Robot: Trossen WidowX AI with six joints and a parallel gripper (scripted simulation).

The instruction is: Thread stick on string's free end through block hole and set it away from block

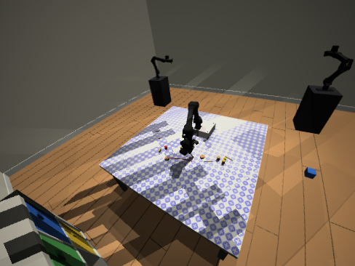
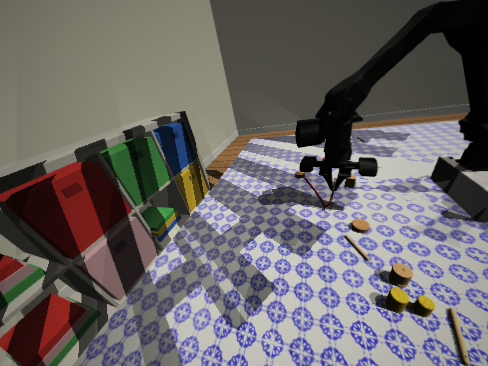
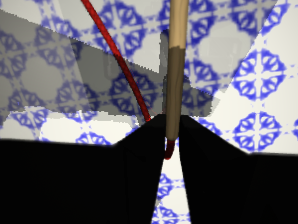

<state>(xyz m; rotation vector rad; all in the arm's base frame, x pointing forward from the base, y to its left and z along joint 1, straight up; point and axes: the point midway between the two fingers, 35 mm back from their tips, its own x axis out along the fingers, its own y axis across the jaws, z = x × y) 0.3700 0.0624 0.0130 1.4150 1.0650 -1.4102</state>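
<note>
The wooden block lies 12 cm to the right of my gripper tip, 8 cm behind it and 4 cm below it. Round my gripper tip: red cylinder 27 cm to the right, 4 cm below, 2 cm behind; round wooden button 20 cm to the right, 9 cm ahead, 5 cm below; yellow cube 31 cm to the right, 5 cm below, 3 cm ahead.
</note>
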